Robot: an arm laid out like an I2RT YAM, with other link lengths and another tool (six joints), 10 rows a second.
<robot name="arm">
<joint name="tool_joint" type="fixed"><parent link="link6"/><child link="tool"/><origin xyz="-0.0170 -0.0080 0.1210" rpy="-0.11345 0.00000 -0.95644"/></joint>
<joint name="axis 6" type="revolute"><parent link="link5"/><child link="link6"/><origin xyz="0.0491 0.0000 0.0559" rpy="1.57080 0.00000 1.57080"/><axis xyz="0 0 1"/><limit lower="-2.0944" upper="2.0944"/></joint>
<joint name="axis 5" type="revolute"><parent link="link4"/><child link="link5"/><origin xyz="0.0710 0.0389 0.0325" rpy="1.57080 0.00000 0.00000"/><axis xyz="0 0 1"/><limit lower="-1.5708" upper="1.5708"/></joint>
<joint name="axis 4" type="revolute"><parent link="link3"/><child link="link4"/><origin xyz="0.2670 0.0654 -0.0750" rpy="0.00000 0.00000 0.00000"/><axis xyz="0 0 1"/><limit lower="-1.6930" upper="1.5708"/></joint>
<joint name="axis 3" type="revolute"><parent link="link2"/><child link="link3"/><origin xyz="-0.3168 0.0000 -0.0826" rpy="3.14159 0.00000 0.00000"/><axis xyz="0 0 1"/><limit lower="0.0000" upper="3.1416"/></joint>
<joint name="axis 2" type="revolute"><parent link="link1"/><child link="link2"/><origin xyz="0.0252 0.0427 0.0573" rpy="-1.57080 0.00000 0.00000"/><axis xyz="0 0 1"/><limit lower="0.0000" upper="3.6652"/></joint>
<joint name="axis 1" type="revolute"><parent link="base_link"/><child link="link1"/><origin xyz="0.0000 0.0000 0.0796" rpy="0.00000 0.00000 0.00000"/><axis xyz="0 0 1"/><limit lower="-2.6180" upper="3.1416"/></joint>
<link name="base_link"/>
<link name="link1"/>
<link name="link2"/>
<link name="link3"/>
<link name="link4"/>
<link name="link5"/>
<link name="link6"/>
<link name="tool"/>
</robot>
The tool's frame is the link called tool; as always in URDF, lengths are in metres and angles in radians.
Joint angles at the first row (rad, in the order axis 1, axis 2, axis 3, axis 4, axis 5, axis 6):
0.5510 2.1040 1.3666 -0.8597 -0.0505 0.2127
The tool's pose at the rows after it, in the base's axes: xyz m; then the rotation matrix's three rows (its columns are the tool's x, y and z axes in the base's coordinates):
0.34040, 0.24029, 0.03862; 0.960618, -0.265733, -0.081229; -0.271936, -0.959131, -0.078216; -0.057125, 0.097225, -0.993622
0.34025, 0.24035, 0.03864; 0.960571, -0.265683, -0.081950; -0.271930, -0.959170, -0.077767; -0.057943, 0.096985, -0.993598
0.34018, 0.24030, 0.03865; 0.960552, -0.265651, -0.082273; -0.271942, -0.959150, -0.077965; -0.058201, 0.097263, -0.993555
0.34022, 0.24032, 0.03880; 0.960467, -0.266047, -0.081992; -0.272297, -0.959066, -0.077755; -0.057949, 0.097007, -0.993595
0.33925, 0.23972, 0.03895; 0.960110, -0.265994, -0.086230; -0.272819, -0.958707, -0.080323; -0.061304, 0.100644, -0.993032
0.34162, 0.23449, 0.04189; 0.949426, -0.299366, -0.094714; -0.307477, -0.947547, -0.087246; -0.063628, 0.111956, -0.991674
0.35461, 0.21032, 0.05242; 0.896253, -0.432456, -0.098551; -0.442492, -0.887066, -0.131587; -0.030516, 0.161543, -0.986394
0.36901, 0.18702, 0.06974; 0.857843, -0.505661, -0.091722; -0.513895, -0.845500, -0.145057; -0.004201, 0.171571, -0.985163
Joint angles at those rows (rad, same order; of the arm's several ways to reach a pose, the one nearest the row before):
0.5510 2.1044 1.3666 -0.8600 -0.0528 0.2123
0.5510 2.1044 1.3666 -0.8604 -0.0536 0.2123
0.5510 2.1044 1.3666 -0.8608 -0.0536 0.2123
0.5510 2.1040 1.3667 -0.8608 -0.0536 0.2127
0.5510 2.1040 1.3670 -0.8661 -0.0536 0.2131
0.5400 2.1017 1.3754 -0.8856 -0.0486 0.2379
0.4980 2.0884 1.3994 -0.9394 0.0032 0.3416
0.4435 2.0647 1.4319 -0.9894 0.0292 0.3695

